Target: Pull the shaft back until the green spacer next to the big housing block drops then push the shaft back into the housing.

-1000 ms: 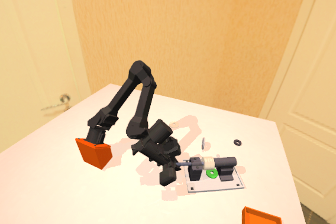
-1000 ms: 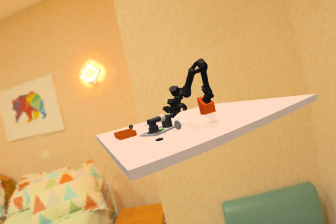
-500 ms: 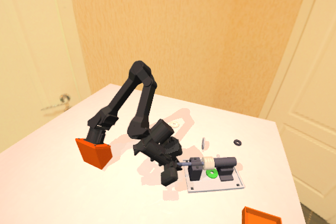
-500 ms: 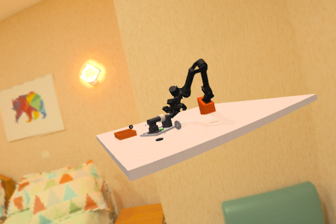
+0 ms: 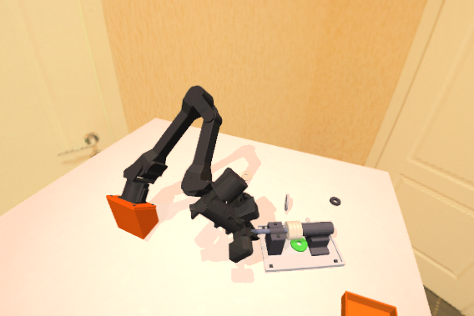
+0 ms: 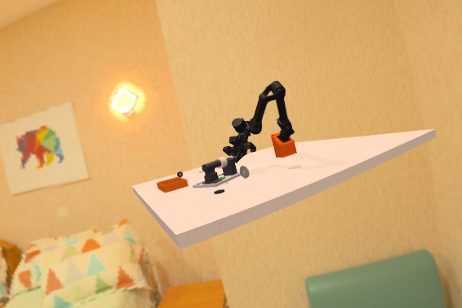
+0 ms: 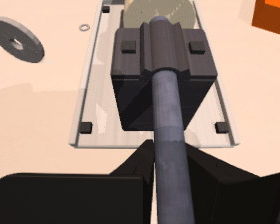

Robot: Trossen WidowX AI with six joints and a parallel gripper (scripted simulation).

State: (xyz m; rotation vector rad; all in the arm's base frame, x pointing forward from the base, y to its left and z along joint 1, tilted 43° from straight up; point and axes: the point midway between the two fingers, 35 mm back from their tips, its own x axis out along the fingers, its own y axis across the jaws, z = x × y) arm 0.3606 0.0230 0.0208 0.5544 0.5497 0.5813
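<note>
Right now my gripper tip is 40 mm short of the grey shaft, 20 mm to the right of it and 30 mm below it. From my gripper tip the other things lie so: grey washer (60 mm ahead, 180 mm to the left, 20 mm below); orange tray (290 mm ahead, 180 mm to the right, 40 mm below); green spacer (120 mm ahead, 50 mm to the left, 40 mm below).
</note>
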